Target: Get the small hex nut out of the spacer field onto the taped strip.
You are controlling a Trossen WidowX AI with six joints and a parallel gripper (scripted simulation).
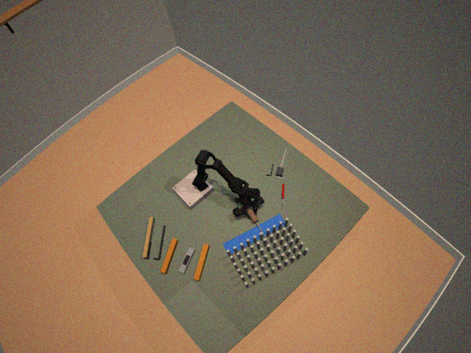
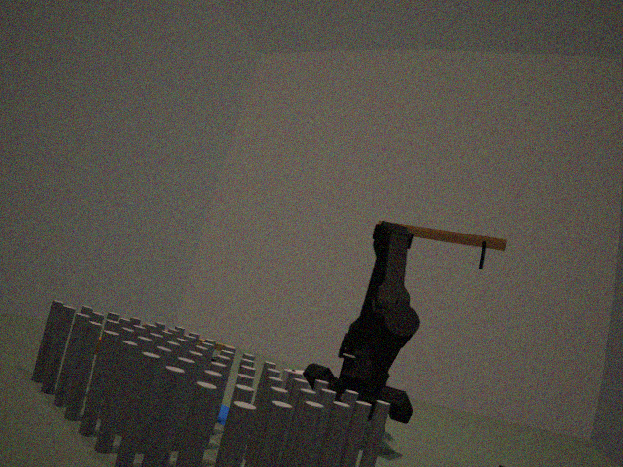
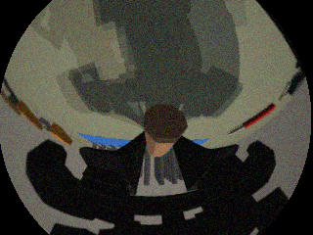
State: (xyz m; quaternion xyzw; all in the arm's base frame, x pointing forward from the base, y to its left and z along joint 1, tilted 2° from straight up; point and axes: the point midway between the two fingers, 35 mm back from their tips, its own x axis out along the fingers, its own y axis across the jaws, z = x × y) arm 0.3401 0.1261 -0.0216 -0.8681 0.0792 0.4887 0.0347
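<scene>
The hook tool lies 100 mm ahead of my gripper tip and 20 mm to the right of it. From my gripper tip the other things lie so: blue taped strip (90 mm ahead, 60 mm to the right, 10 mm below); then red-handled screwdriver (20 mm ahead, 220 mm to the left); then grey block (30 mm behind, 470 mm to the right).
</scene>
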